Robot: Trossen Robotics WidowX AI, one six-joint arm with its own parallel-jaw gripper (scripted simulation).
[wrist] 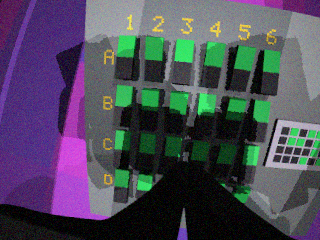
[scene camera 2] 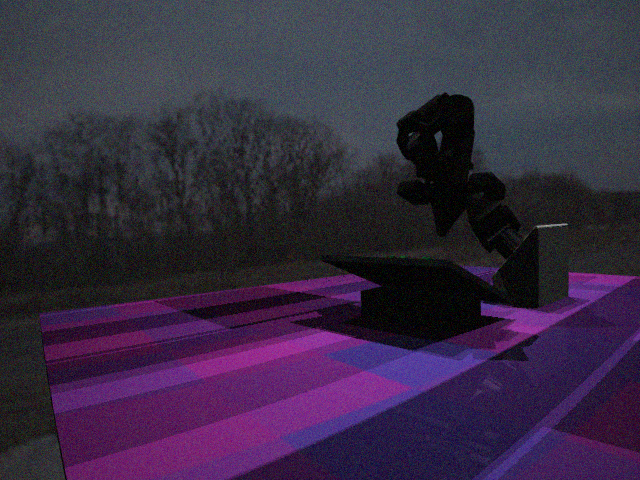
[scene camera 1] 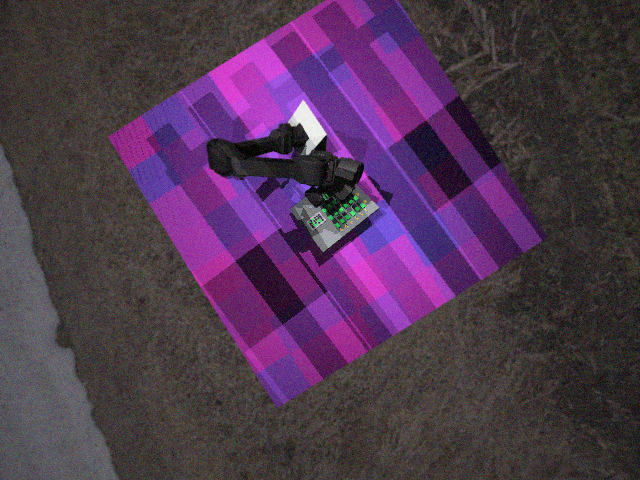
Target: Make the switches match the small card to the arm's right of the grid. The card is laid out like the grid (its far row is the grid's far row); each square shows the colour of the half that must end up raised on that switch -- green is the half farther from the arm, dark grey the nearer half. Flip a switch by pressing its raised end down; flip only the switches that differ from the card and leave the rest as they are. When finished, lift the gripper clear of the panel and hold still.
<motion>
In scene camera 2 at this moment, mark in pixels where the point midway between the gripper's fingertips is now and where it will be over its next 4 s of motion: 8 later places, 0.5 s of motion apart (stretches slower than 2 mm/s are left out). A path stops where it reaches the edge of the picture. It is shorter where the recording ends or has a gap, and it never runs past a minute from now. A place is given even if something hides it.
The gripper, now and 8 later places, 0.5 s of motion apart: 440, 236; 433, 252; 432, 260; 430, 269; 431, 270; 430, 271; 430, 272; 432, 268; 438, 238
</motion>
